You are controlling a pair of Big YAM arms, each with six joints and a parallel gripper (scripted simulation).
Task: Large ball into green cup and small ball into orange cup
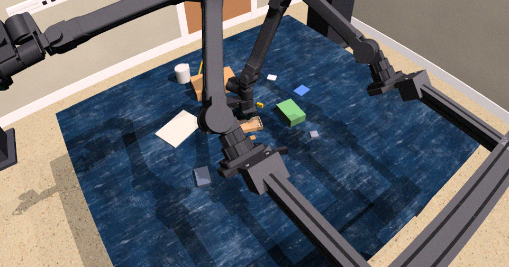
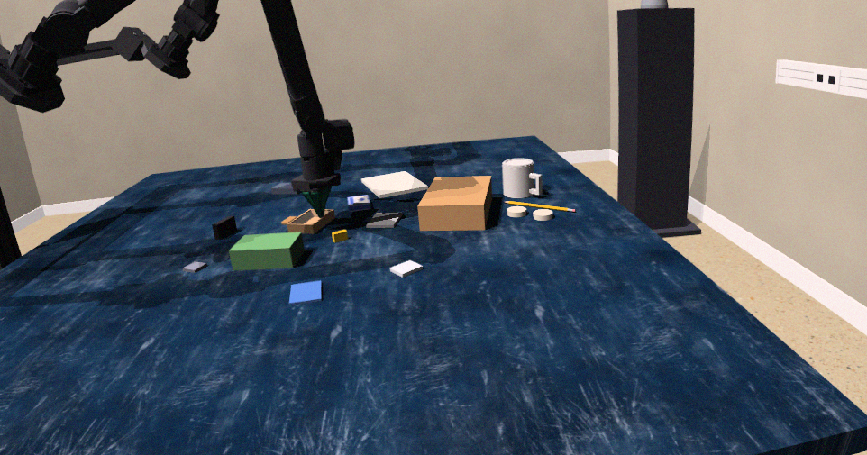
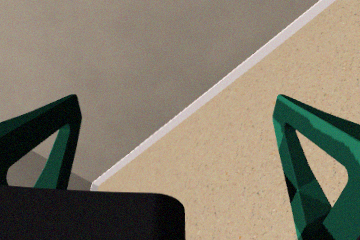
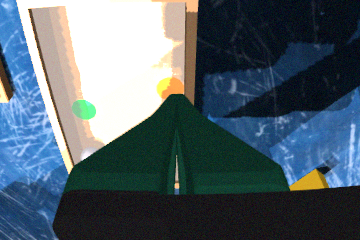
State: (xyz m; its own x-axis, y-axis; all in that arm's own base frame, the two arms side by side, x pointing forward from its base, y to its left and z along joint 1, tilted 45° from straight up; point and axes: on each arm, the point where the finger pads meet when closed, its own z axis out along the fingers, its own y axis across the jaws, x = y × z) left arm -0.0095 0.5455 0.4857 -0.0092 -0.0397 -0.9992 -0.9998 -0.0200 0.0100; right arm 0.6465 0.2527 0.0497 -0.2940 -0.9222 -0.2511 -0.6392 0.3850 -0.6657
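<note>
Right now the yellow block is 6 cm ahead of my right hand, 11 cm to the right of it and 2 cm below it. From my right hand the other things lie so: black block (24 cm behind, 2 cm to the right, 1 cm below); green block (8 cm behind, 20 cm to the right, 1 cm below); covered wooden puzzle (3 cm behind, 1 cm to the left, 2 cm below).
</note>
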